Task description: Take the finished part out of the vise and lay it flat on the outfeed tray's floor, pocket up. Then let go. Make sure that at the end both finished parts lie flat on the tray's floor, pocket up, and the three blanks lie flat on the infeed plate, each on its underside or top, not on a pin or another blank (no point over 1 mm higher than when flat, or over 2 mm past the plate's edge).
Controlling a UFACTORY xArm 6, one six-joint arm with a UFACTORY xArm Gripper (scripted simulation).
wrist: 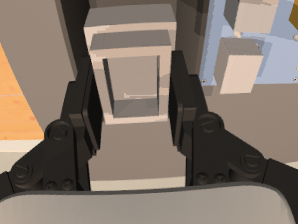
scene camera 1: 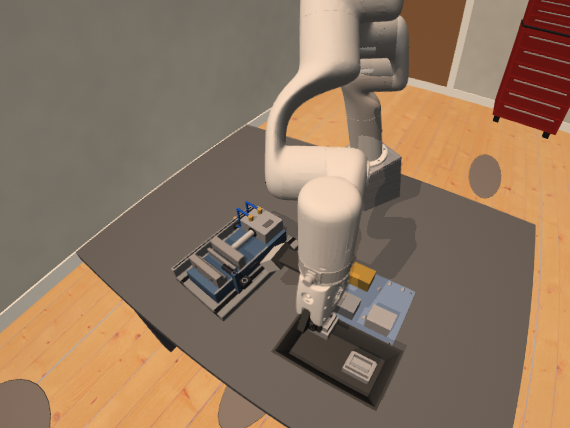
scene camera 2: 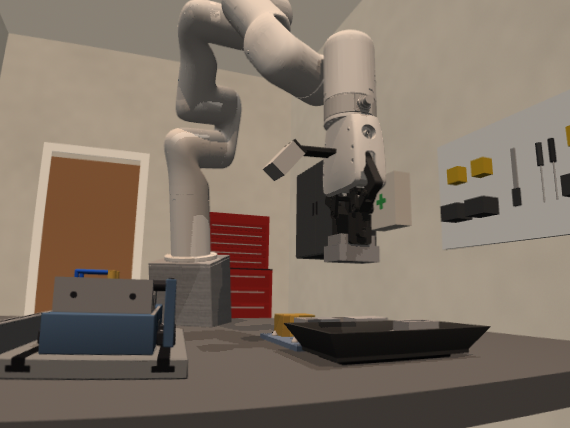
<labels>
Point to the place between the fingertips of the gripper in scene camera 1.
319, 318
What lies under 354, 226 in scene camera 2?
The gripper.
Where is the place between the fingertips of the gripper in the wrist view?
133, 73
</labels>
